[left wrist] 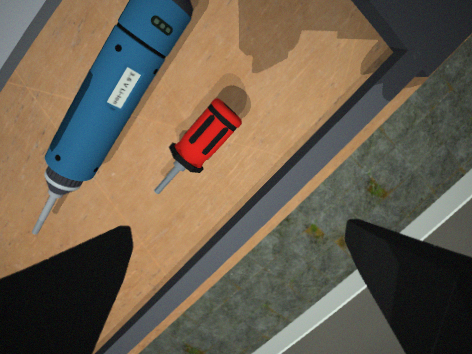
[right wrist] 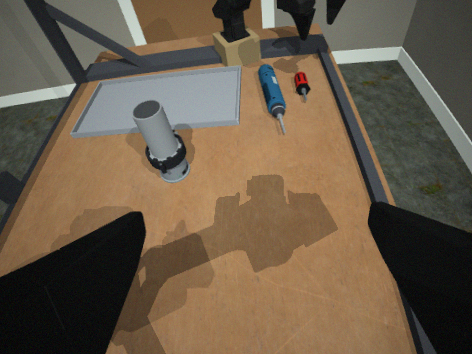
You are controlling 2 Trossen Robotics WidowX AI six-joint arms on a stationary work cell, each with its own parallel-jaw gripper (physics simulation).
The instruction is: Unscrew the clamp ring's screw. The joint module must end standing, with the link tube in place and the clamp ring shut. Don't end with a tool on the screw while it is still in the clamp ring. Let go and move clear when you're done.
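The joint module [right wrist: 175, 173] stands upright on the table in the right wrist view, with the grey link tube [right wrist: 156, 129] rising from it and the black clamp ring [right wrist: 167, 155] around the joint. The ring's screw is too small to make out. A blue electric screwdriver [left wrist: 117, 95] [right wrist: 272, 90] and a red-handled screwdriver [left wrist: 207, 135] [right wrist: 301, 82] lie side by side on the table. My left gripper [left wrist: 240, 233] [right wrist: 317, 31] is open and empty above the tool area. My right gripper [right wrist: 257, 218] is open and empty, high above the table and apart from the module.
A shallow grey tray [right wrist: 205, 102] lies behind the module, left of the tools. The left arm's base stands on a tan block [right wrist: 240, 51] at the far edge. A dark frame rail [left wrist: 300, 167] [right wrist: 351, 117] runs along the table side near the red screwdriver.
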